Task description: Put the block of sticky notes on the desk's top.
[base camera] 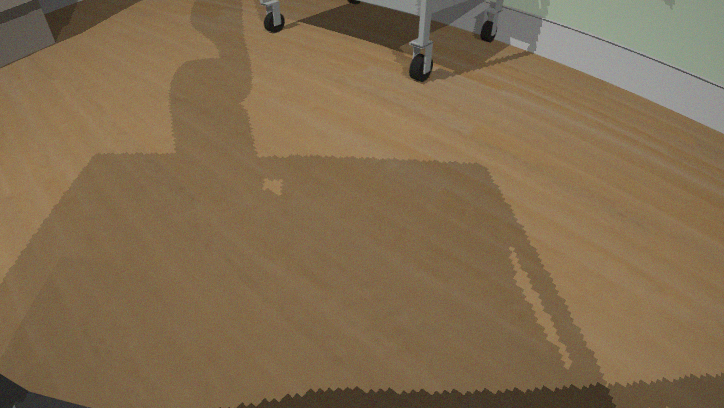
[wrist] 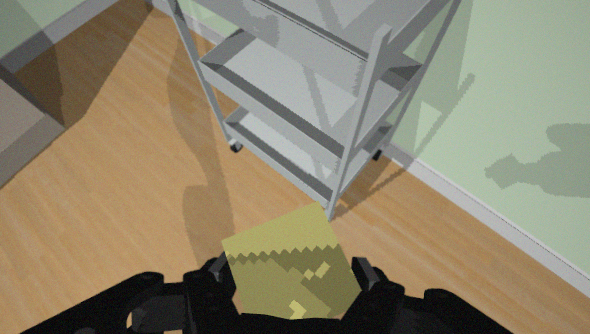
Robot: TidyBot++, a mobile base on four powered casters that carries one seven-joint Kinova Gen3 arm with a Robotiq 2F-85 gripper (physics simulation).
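Places are measured from the arm's base along level axes (x back, y left, z down), in metres.
Pixels of known places: gripper, between the fingertips: (wrist: 294, 271).
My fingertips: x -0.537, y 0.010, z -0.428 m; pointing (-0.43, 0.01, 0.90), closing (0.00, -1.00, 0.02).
Observation:
Behind a point stands the place of what it marks.
A yellow block of sticky notes (wrist: 287, 265) @[z -0.464, x -0.536, y 0.012 m] is held between the black fingers of my gripper (wrist: 294, 271) @[z -0.428, x -0.537, y 0.010 m] at the bottom middle of the wrist view. My gripper is shut on it, with one finger at the block's left side and one at its right. The block is turned a little relative to the fingers, and its lower edge is hidden by the gripper. It is held up in the air, with floor and part of the cart seen beyond it. The gripper and block do not show in the base camera view. I cannot make out the desk for certain in either view.
A grey metal cart (base camera: 424, 25) @[z 0.278, x -0.770, y -0.066 m] (wrist: 287, 112) @[z -0.001, x -0.942, y 0.058 m] with tray shelves on wheels stands ahead, near the green wall (base camera: 658, 35) @[z 0.262, x -0.850, y -0.563 m] (wrist: 530, 45) @[z -0.214, x -0.970, y -0.404 m]. A grey-brown piece of furniture (base camera: 25, 30) @[z 0.326, x -1.063, y 1.066 m] (wrist: 25, 125) @[z 0.224, x -1.025, y 1.021 m] shows at the left edge. Shadows fall across the wooden floor.

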